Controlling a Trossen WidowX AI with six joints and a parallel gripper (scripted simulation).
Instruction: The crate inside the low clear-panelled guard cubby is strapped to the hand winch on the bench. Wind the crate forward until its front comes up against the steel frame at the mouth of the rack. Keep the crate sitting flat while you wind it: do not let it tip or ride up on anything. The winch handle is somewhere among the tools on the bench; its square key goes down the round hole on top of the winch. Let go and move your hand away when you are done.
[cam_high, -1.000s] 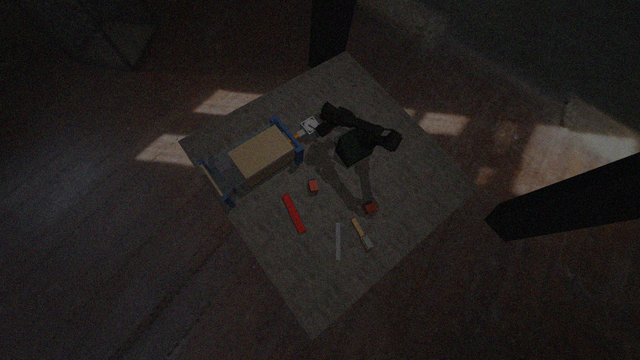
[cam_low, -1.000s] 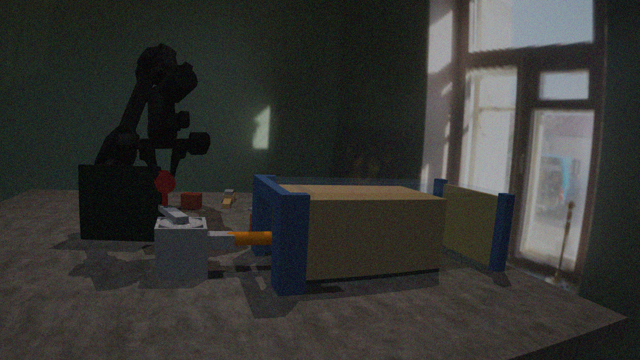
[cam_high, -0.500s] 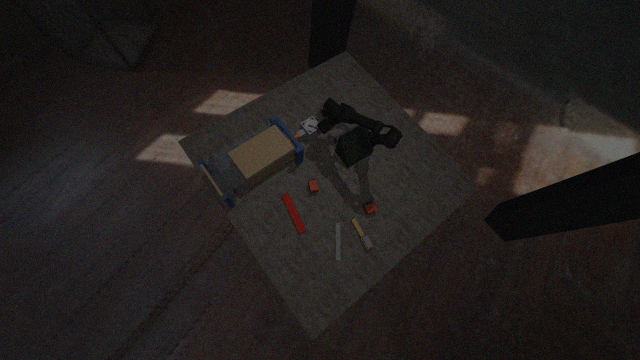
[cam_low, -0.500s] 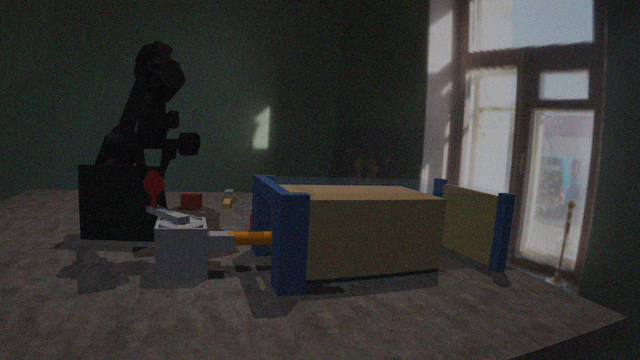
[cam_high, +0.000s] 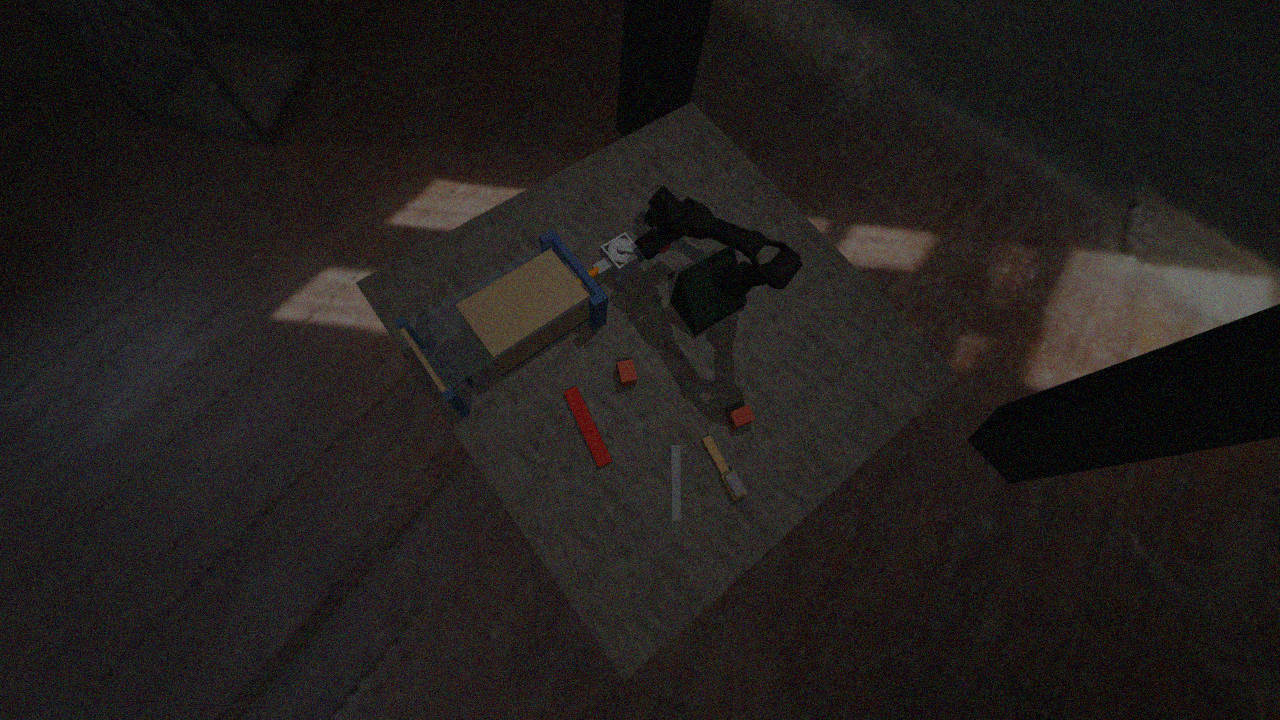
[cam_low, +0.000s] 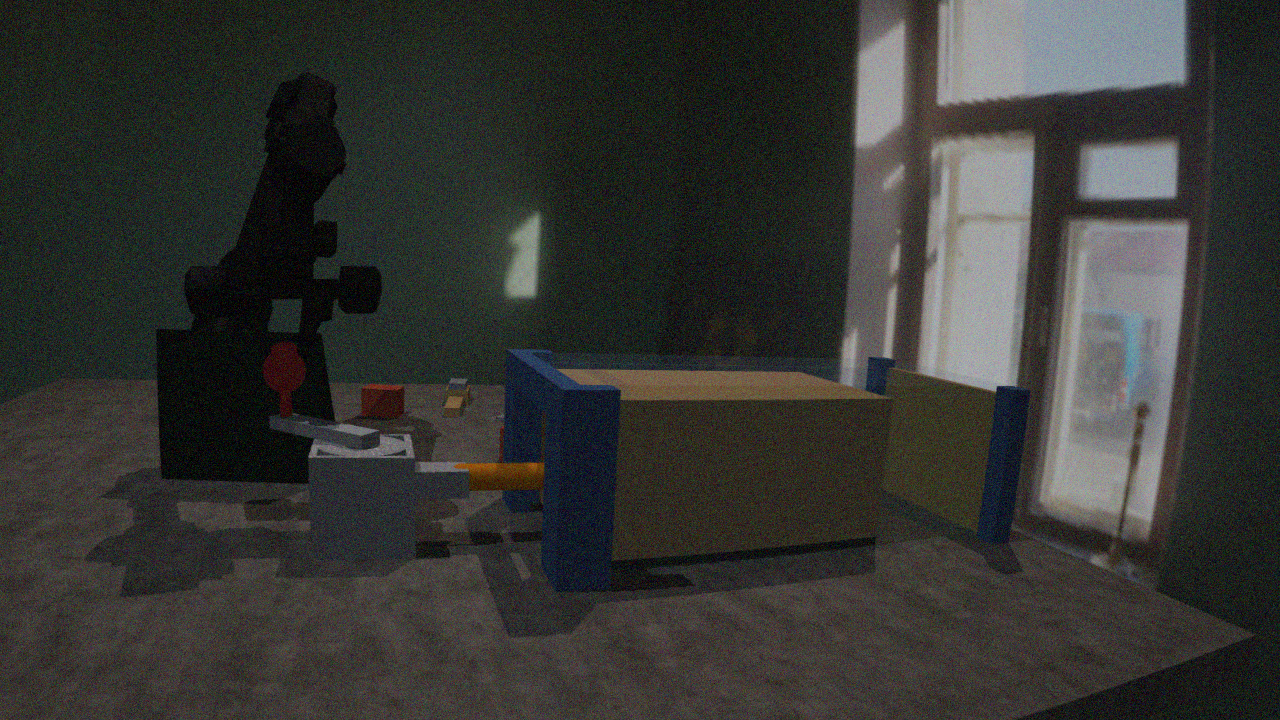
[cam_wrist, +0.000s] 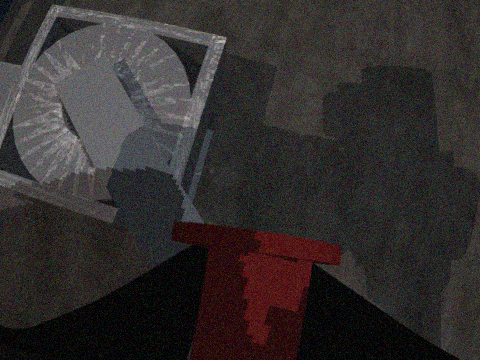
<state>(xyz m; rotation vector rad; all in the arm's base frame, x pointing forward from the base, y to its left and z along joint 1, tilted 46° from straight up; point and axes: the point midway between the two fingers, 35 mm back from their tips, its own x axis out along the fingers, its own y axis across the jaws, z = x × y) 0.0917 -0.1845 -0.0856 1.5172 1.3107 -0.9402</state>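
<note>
My gripper tip is 3 cm short of the crank handle, 1 cm to the left of it and 4 cm above it. Also, from my gripper tip: blue frame 23 cm ahead, 5 cm to the right, 4 cm below; then grey winch 6 cm ahead, 6 cm to the right, 11 cm below; then red knob 2 cm to the left, 1 cm below.
</note>
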